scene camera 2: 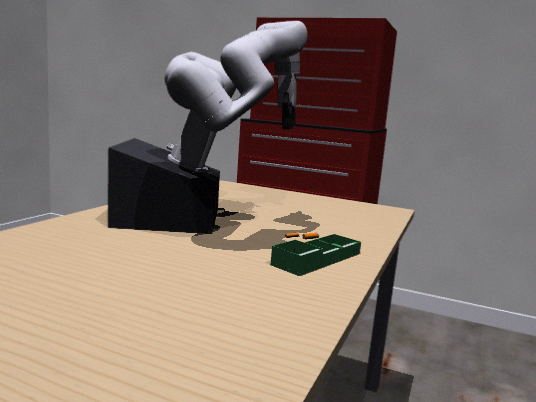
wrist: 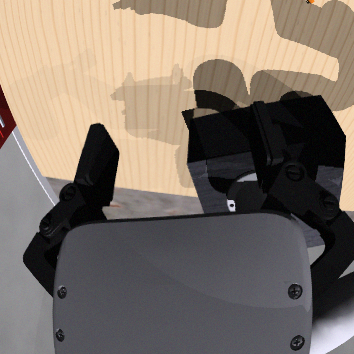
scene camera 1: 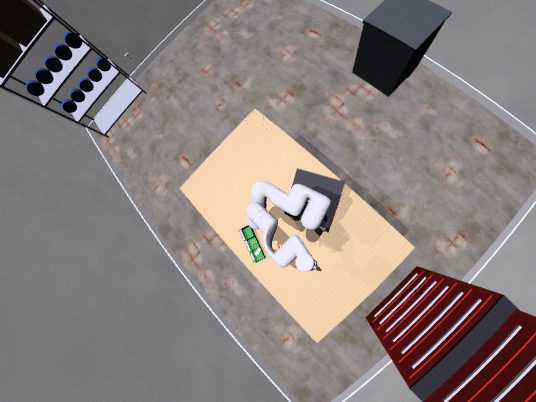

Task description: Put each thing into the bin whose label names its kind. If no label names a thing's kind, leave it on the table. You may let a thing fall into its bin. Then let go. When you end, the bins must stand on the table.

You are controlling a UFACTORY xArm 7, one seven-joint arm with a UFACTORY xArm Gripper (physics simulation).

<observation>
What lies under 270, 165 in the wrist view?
The gripper.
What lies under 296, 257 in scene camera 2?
A joined green bins.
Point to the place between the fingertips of the gripper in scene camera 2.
At 289, 127
</observation>
